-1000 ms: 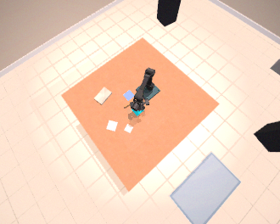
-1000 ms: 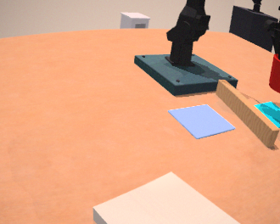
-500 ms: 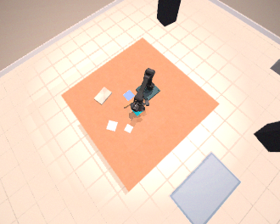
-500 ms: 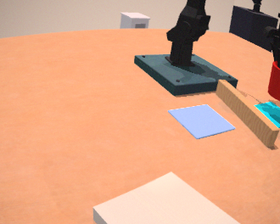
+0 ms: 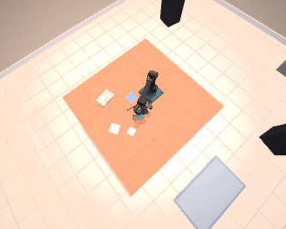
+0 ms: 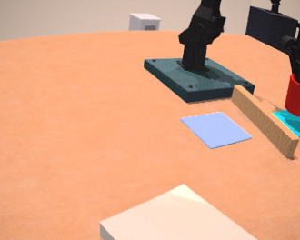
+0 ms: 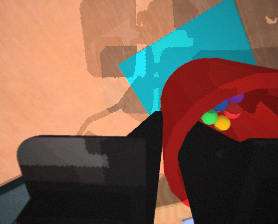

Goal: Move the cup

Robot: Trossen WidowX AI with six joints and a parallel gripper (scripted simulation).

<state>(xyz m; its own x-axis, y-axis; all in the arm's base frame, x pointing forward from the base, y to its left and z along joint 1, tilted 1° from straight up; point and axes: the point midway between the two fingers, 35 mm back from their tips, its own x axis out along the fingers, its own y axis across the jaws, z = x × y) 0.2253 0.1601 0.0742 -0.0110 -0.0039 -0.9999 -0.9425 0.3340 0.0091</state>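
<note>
Now: the yellow marble 30 mm to the right of my gripper tip, 30 mm ahead of it and 20 mm below it. The rest, counted from my gripper tip: cyan pad 80 mm below, 30 mm ahead, 10 mm to the right; then wooden bar 110 mm to the right, 60 mm below, 30 mm ahead; then red cup 30 mm ahead, 10 mm to the right.
</note>
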